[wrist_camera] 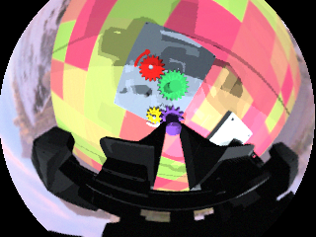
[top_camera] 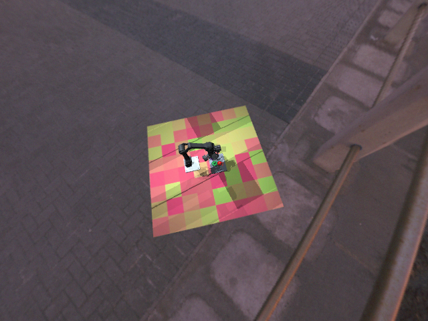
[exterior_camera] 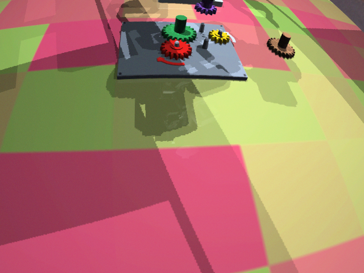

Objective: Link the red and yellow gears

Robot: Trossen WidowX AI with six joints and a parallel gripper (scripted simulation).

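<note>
My gripper tip is now 3 cm short of the yellow gear, 3 cm to the right of it and 7 cm above it. From my gripper tip the other things lie so: purple gear (1 cm below); green gear (1 cm ahead, 5 cm to the right, 6 cm below); red gear (6 cm ahead, 7 cm to the right, 7 cm below).
</note>
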